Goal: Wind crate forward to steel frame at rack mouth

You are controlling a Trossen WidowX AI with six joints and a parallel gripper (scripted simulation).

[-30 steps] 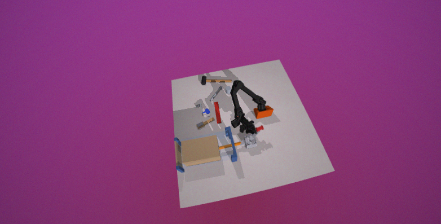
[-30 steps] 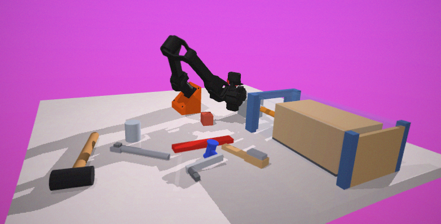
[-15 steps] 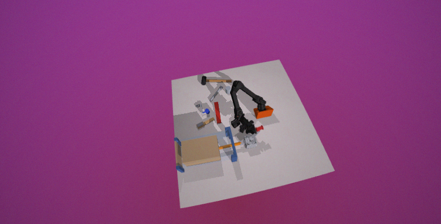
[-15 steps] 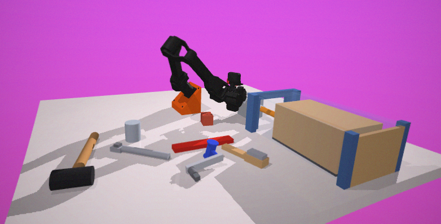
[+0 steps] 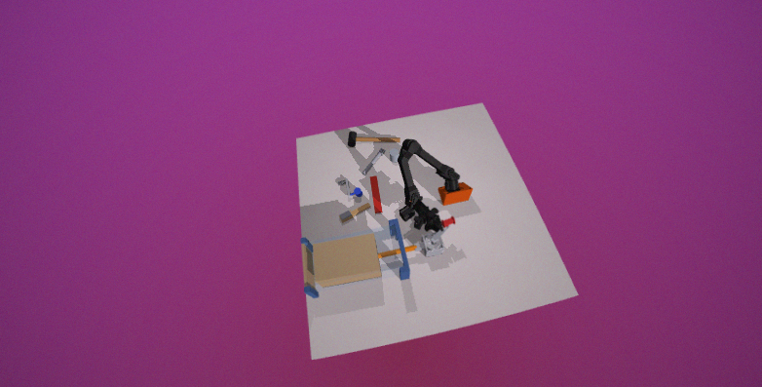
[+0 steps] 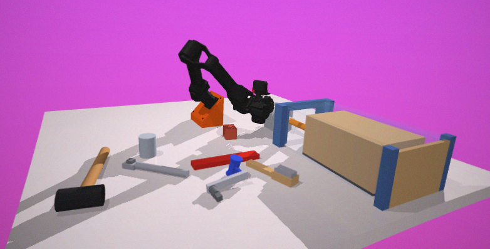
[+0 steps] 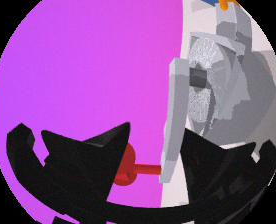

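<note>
Right now the red-knobbed crank is 1 cm to the right of my gripper tip and 1 cm below it. From my gripper tip the other things lie so: red knob 4 cm behind, 3 cm to the right, 2 cm above; then red bar 35 cm to the right, 27 cm ahead, 12 cm below; then grey winch 9 cm below, 3 cm ahead, 1 cm to the left.
</note>
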